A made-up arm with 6 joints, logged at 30 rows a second.
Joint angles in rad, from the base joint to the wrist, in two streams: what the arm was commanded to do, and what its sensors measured. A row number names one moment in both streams.
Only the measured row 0 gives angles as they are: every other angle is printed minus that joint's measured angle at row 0.
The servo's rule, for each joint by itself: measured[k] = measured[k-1] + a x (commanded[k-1-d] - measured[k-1]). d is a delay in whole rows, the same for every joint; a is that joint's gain. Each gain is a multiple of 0.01, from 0.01 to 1. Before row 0 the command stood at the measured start. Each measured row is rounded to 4 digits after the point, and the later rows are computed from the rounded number. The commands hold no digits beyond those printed.
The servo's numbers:
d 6
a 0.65 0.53 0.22 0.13 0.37 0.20
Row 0, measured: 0.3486 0.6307 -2.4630 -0.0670 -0.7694 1.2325
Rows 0 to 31, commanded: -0.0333 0.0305 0.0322 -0.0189 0.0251 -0.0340; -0.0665 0.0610 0.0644 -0.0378 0.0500 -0.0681; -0.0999 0.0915 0.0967 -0.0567 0.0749 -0.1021; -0.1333 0.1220 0.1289 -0.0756 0.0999 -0.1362; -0.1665 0.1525 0.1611 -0.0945 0.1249 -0.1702; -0.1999 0.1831 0.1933 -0.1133 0.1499 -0.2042; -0.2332 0.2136 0.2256 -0.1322 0.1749 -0.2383; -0.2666 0.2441 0.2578 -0.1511 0.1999 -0.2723; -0.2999 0.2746 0.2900 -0.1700 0.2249 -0.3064; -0.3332 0.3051 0.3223 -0.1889 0.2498 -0.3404; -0.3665 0.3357 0.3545 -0.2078 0.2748 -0.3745; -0.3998 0.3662 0.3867 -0.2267 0.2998 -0.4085; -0.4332 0.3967 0.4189 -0.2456 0.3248 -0.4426; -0.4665 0.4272 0.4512 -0.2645 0.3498 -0.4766; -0.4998 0.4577 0.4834 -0.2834 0.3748 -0.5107; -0.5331 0.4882 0.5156 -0.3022 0.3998 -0.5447; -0.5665 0.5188 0.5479 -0.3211 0.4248 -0.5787; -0.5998 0.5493 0.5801 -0.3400 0.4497 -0.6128; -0.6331 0.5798 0.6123 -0.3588 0.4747 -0.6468; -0.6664 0.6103 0.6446 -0.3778 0.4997 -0.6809; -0.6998 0.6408 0.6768 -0.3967 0.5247 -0.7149; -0.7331 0.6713 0.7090 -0.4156 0.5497 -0.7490; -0.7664 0.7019 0.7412 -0.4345 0.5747 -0.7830; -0.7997 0.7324 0.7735 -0.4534 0.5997 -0.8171; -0.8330 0.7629 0.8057 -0.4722 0.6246 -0.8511; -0.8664 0.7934 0.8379 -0.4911 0.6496 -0.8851; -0.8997 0.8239 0.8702 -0.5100 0.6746 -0.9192; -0.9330 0.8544 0.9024 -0.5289 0.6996 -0.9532; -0.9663 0.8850 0.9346 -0.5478 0.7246 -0.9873; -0.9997 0.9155 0.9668 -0.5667 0.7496 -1.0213; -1.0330 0.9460 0.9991 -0.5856 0.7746 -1.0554; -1.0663 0.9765 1.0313 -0.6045 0.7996 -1.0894
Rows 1 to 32, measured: 0.0000 0.0000 0.0000 0.0000 0.0000 0.0000; 0.0000 0.0000 0.0000 0.0000 0.0000 0.0000; 0.0000 0.0000 0.0000 0.0000 0.0000 0.0000; 0.0000 0.0000 0.0000 0.0000 0.0000 0.0000; 0.0000 0.0000 0.0000 0.0000 0.0000 0.0000; 0.0000 0.0000 0.0000 0.0000 0.0000 0.0000; -0.0216 0.0162 0.0071 -0.0025 0.0093 -0.0068; -0.0508 0.0399 0.0197 -0.0071 0.0244 -0.0191; -0.0827 0.0672 0.0366 -0.0135 0.0431 -0.0357; -0.1156 0.0962 0.0569 -0.0216 0.0641 -0.0558; -0.1487 0.1260 0.0798 -0.0311 0.0866 -0.0787; -0.1820 0.1563 0.1048 -0.0418 0.1100 -0.1038; -0.2153 0.1867 0.1314 -0.0536 0.1340 -0.1307; -0.2486 0.2171 0.1592 -0.0663 0.1584 -0.1590; -0.2819 0.2476 0.1880 -0.0798 0.1830 -0.1885; -0.3152 0.2781 0.2175 -0.0940 0.2077 -0.2189; -0.3485 0.3086 0.2476 -0.1088 0.2325 -0.2500; -0.3818 0.3391 0.2782 -0.1241 0.2574 -0.2817; -0.4152 0.3696 0.3092 -0.1399 0.2823 -0.3139; -0.4485 0.4001 0.3404 -0.1561 0.3073 -0.3464; -0.4818 0.4306 0.3719 -0.1726 0.3323 -0.3793; -0.5151 0.4611 0.4035 -0.1894 0.3573 -0.4124; -0.5485 0.4917 0.4353 -0.2065 0.3823 -0.4457; -0.5818 0.5222 0.4672 -0.2239 0.4072 -0.4791; -0.6151 0.5527 0.4991 -0.2414 0.4322 -0.5126; -0.6484 0.5832 0.5311 -0.2591 0.4572 -0.5463; -0.6818 0.6137 0.5632 -0.2770 0.4822 -0.5800; -0.7151 0.6442 0.5953 -0.2950 0.5072 -0.6138; -0.7484 0.6748 0.6274 -0.3131 0.5322 -0.6476; -0.7817 0.7053 0.6595 -0.3313 0.5572 -0.6815; -0.8150 0.7358 0.6917 -0.3496 0.5821 -0.7154; -0.8484 0.7663 0.7239 -0.3680 0.6071 -0.7493
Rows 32 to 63, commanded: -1.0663 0.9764 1.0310 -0.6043 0.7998 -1.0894; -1.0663 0.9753 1.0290 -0.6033 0.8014 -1.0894; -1.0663 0.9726 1.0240 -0.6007 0.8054 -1.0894; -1.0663 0.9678 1.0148 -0.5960 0.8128 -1.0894; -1.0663 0.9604 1.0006 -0.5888 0.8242 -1.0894; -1.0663 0.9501 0.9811 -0.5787 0.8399 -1.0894; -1.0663 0.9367 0.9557 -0.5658 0.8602 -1.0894; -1.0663 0.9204 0.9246 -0.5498 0.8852 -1.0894; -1.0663 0.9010 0.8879 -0.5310 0.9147 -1.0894; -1.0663 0.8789 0.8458 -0.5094 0.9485 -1.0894; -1.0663 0.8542 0.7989 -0.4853 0.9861 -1.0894; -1.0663 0.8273 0.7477 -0.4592 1.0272 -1.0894; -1.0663 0.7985 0.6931 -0.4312 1.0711 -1.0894; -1.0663 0.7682 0.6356 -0.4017 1.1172 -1.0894; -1.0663 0.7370 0.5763 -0.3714 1.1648 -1.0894; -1.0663 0.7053 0.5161 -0.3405 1.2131 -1.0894; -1.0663 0.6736 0.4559 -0.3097 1.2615 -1.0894; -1.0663 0.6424 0.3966 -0.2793 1.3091 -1.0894; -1.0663 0.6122 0.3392 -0.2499 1.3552 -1.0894; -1.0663 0.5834 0.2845 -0.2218 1.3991 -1.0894; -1.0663 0.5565 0.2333 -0.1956 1.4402 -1.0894; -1.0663 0.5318 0.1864 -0.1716 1.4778 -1.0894; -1.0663 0.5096 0.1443 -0.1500 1.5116 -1.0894; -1.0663 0.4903 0.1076 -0.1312 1.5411 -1.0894; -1.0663 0.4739 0.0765 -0.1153 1.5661 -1.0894; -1.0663 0.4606 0.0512 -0.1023 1.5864 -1.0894; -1.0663 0.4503 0.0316 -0.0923 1.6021 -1.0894; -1.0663 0.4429 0.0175 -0.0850 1.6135 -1.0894; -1.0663 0.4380 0.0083 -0.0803 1.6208 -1.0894; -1.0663 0.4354 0.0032 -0.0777 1.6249 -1.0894; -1.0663 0.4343 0.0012 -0.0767 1.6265 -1.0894; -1.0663 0.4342 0.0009 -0.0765 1.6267 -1.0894
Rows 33 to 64, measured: -0.8817 0.7968 0.7561 -0.3865 0.6321 -0.7833; -0.9150 0.8273 0.7883 -0.4050 0.6571 -0.8173; -0.9483 0.8579 0.8205 -0.4236 0.6821 -0.8513; -0.9817 0.8884 0.8527 -0.4422 0.7071 -0.8853; -1.0150 0.9189 0.8849 -0.4608 0.7321 -0.9193; -1.0483 0.9494 0.9171 -0.4795 0.7571 -0.9533; -1.0600 0.9637 0.9422 -0.4957 0.7729 -0.9805; -1.0641 0.9698 0.9613 -0.5097 0.7834 -1.0023; -1.0655 0.9713 0.9751 -0.5215 0.7915 -1.0197; -1.0660 0.9694 0.9838 -0.5312 0.7994 -1.0336; -1.0662 0.9646 0.9875 -0.5387 0.8086 -1.0448; -1.0663 0.9569 0.9861 -0.5439 0.8202 -1.0537; -1.0663 0.9462 0.9794 -0.5467 0.8350 -1.0608; -1.0663 0.9325 0.9673 -0.5471 0.8536 -1.0665; -1.0663 0.9158 0.9498 -0.5450 0.8762 -1.0711; -1.0663 0.8962 0.9269 -0.5404 0.9030 -1.0748; -1.0663 0.8739 0.8987 -0.5332 0.9337 -1.0777; -1.0663 0.8492 0.8655 -0.5236 0.9683 -1.0800; -1.0663 0.8223 0.8276 -0.5116 1.0063 -1.0819; -1.0663 0.7936 0.7854 -0.4973 1.0473 -1.0834; -1.0663 0.7636 0.7394 -0.4809 1.0908 -1.0846; -1.0663 0.7327 0.6903 -0.4626 1.1361 -1.0856; -1.0663 0.7014 0.6387 -0.4427 1.1825 -1.0864; -1.0663 0.6701 0.5854 -0.4215 1.2293 -1.0870; -1.0663 0.6394 0.5312 -0.3992 1.2759 -1.0875; -1.0663 0.6097 0.4769 -0.3761 1.3215 -1.0879; -1.0663 0.5815 0.4233 -0.3526 1.3654 -1.0882; -1.0663 0.5552 0.3712 -0.3291 1.4070 -1.0884; -1.0663 0.5310 0.3213 -0.3058 1.4457 -1.0886; -1.0663 0.5094 0.2743 -0.2831 1.4810 -1.0888; -1.0663 0.4906 0.2308 -0.2613 1.5125 -1.0889; -1.0663 0.4747 0.1913 -0.2406 1.5398 -1.0890
